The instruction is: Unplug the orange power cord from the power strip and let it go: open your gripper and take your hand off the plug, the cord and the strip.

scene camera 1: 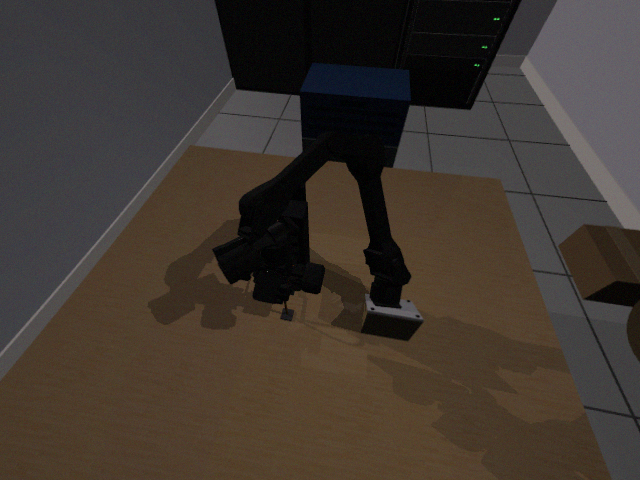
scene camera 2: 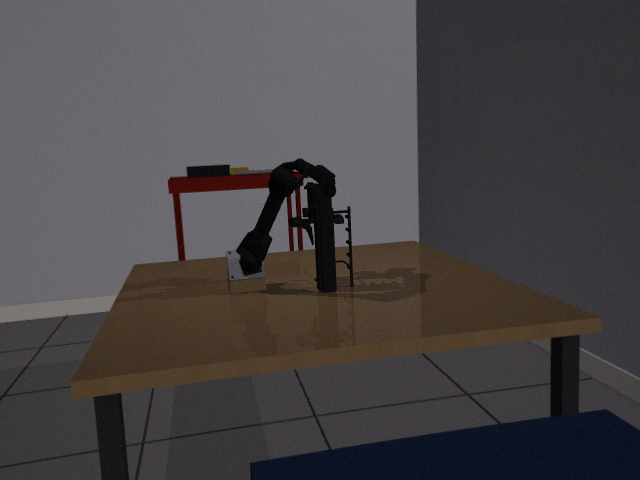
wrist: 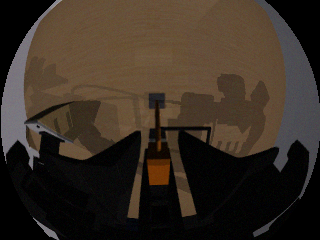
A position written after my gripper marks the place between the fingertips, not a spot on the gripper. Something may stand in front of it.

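Observation:
My gripper point(scene camera 1: 283, 290) is there for me to see, and you'd find the gripper point(wrist: 159, 135) in the wrist view as well.

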